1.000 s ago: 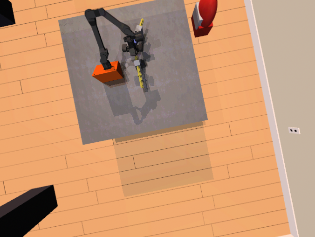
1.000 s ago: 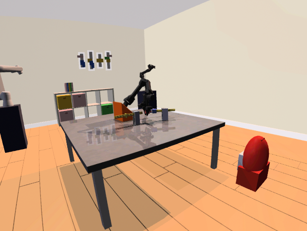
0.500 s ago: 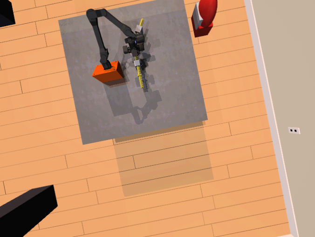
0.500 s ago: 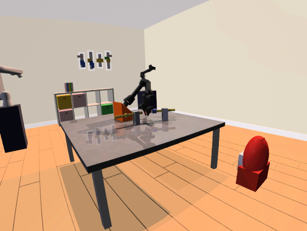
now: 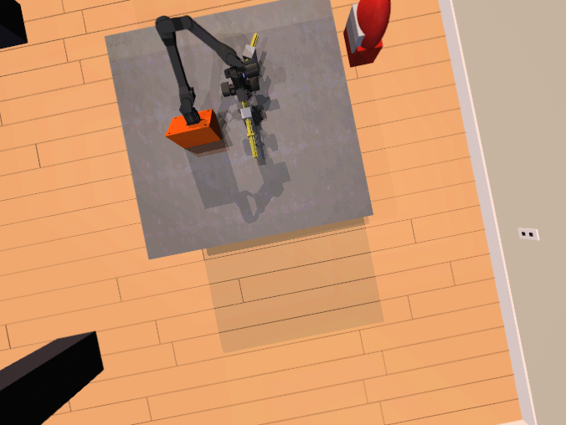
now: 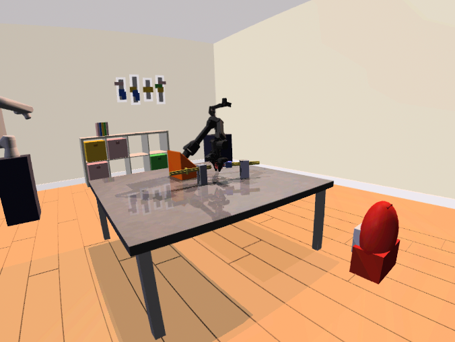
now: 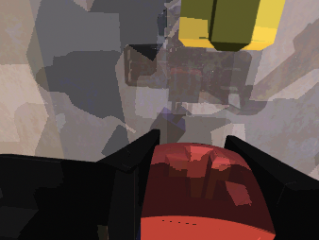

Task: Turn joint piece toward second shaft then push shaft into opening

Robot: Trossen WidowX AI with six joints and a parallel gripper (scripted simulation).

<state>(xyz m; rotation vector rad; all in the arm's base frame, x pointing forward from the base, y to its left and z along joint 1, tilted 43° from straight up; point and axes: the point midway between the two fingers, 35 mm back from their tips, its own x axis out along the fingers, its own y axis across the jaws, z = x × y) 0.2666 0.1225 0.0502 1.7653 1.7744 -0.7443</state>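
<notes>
The red square joint piece lies 2 cm to the left of my gripper tip and 4 cm above it.
</notes>
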